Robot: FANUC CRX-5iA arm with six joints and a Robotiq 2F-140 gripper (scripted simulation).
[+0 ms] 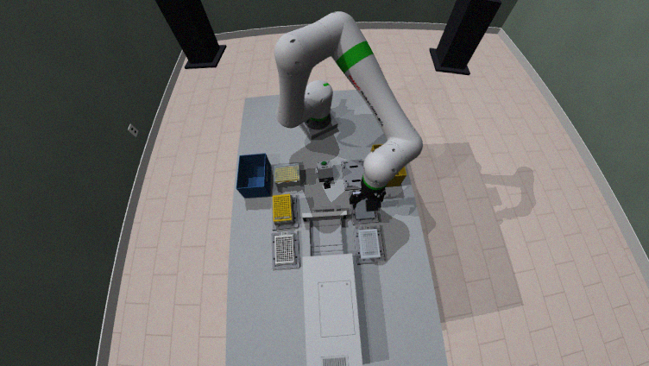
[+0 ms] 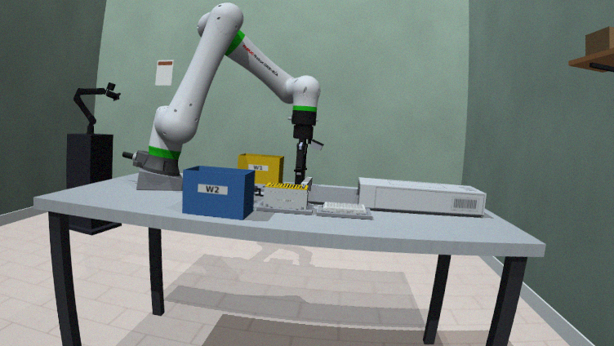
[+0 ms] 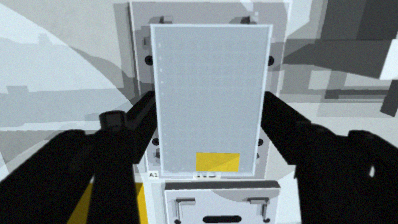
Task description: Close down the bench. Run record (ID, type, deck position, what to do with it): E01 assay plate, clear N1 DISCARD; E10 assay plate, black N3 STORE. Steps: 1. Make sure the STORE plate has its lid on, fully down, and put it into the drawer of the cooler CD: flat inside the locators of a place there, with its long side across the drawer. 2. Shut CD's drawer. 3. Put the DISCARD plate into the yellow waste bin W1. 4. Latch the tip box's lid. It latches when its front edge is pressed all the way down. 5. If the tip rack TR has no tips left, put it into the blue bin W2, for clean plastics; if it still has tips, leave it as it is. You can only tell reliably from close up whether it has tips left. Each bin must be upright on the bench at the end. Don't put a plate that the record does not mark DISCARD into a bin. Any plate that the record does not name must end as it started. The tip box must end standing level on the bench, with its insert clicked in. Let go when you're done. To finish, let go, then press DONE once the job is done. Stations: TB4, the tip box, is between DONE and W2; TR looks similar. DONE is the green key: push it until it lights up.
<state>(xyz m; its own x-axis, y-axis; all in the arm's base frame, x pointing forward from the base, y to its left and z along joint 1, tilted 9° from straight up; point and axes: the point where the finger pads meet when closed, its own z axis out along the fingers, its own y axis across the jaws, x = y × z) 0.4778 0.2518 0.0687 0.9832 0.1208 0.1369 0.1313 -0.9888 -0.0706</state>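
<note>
Now: hand 2 cm above the clear plate lid. From my hand the other things lie so: cooler drawer: 18 cm ahead, 16 cm to the right; yellow bin W1: 20 cm behind, 11 cm to the left; black assay plate: 2 cm below.
</note>
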